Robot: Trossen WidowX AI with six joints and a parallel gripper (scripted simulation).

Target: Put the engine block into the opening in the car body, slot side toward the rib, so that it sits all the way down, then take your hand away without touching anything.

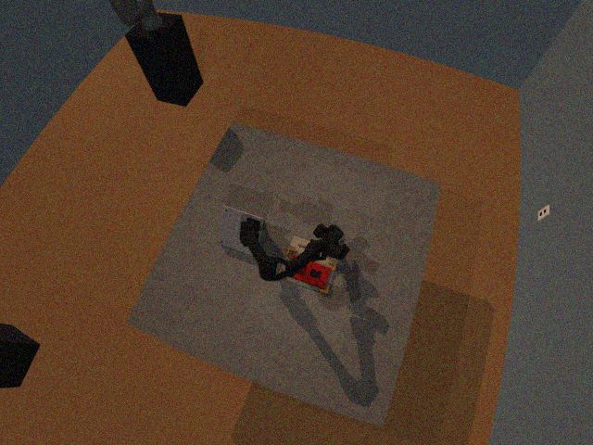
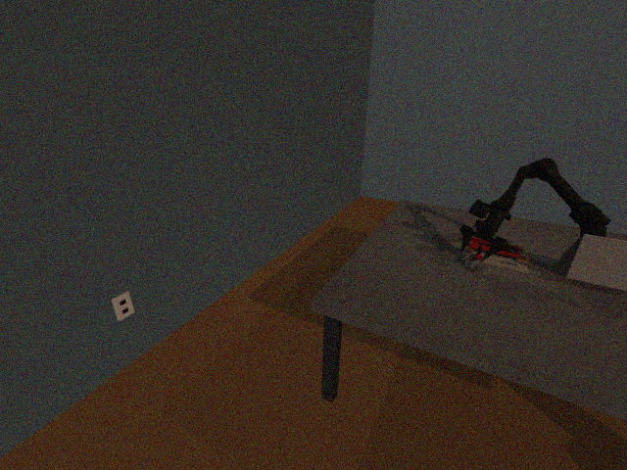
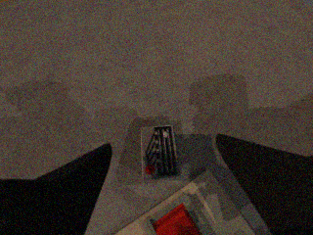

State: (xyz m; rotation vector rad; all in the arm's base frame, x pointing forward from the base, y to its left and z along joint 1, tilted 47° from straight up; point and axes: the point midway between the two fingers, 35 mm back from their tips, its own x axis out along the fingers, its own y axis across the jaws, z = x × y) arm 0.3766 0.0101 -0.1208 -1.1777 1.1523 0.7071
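My gripper tip is now 40 mm above the engine block.
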